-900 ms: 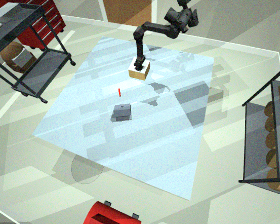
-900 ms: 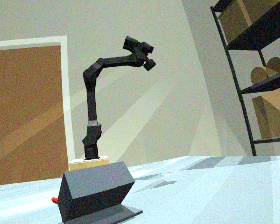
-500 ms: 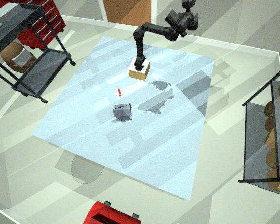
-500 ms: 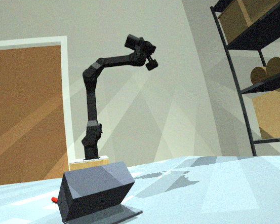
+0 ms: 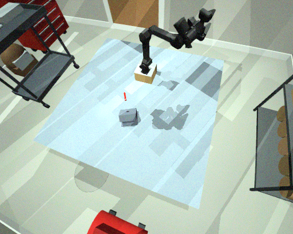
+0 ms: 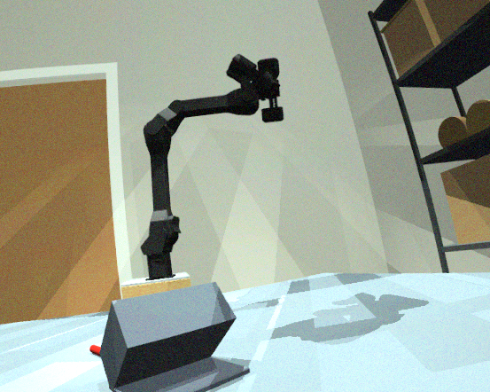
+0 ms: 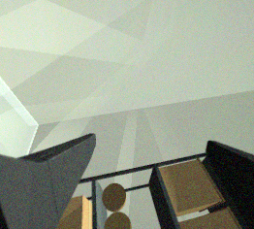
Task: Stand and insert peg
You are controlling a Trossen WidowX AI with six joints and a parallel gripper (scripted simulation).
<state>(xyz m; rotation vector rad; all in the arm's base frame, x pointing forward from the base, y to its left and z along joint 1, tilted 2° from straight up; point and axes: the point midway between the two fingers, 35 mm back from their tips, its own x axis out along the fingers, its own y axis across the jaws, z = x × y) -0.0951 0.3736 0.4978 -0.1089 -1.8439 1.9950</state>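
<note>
My gripper tip is now 600 mm above the red peg, 450 mm to the left of it and 380 mm short of it. The rest, counted from my gripper tip: grey sloped panel (560 mm below, 520 mm ahead, 320 mm to the right).
</note>
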